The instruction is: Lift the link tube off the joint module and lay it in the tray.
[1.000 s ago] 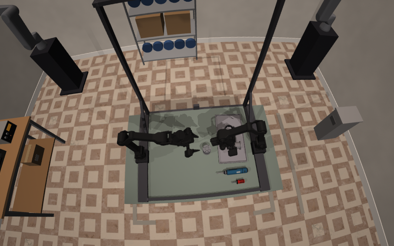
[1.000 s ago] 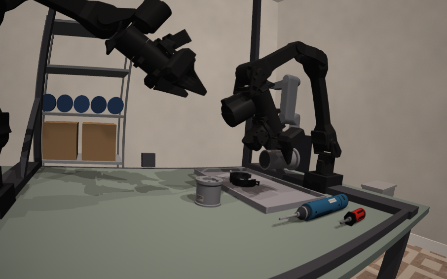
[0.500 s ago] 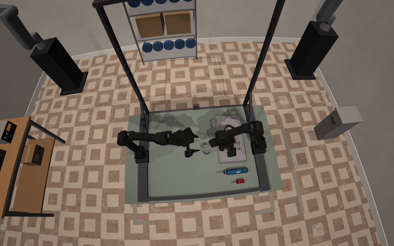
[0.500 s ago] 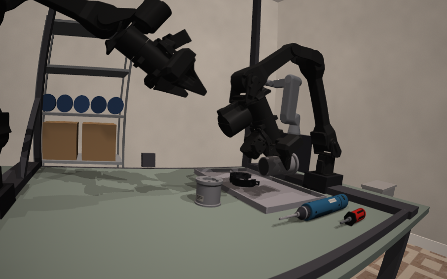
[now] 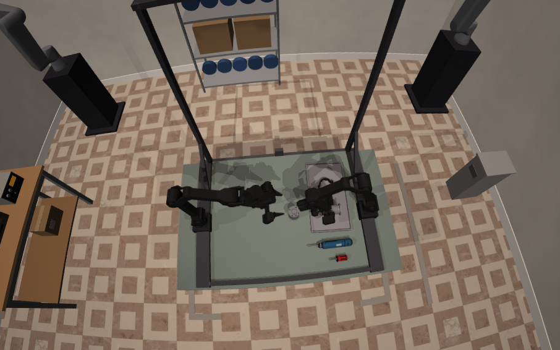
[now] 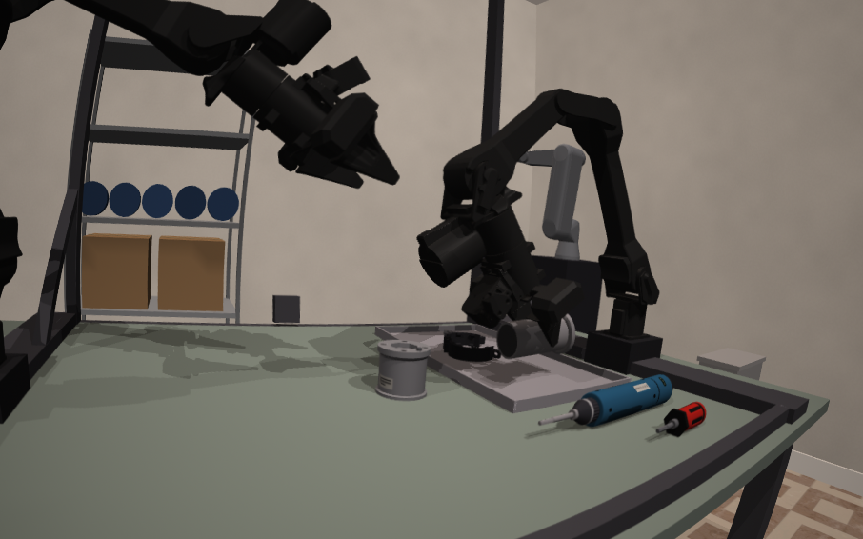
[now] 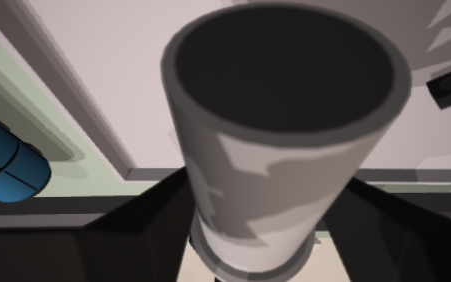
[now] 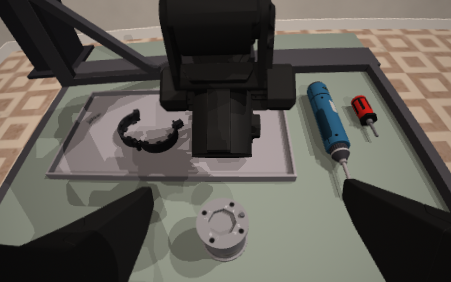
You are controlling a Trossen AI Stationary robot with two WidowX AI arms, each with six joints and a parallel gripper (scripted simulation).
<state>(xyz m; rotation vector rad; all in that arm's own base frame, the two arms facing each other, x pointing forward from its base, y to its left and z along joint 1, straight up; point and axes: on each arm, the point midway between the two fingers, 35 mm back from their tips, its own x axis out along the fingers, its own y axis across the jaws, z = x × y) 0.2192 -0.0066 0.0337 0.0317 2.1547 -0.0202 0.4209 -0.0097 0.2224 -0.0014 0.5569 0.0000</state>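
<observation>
My left gripper is now 10 cm past the grey tray, 8 cm above it and 1 cm to the right of it. From my left hand the other things lie so: black clamp ring (15 cm behind, 7 cm below, 1 cm to the right); grey joint module (19 cm to the right, 6 cm below, 1 cm behind); grey link tube (2 cm below, 1 cm to the left, 1 cm ahead).
</observation>
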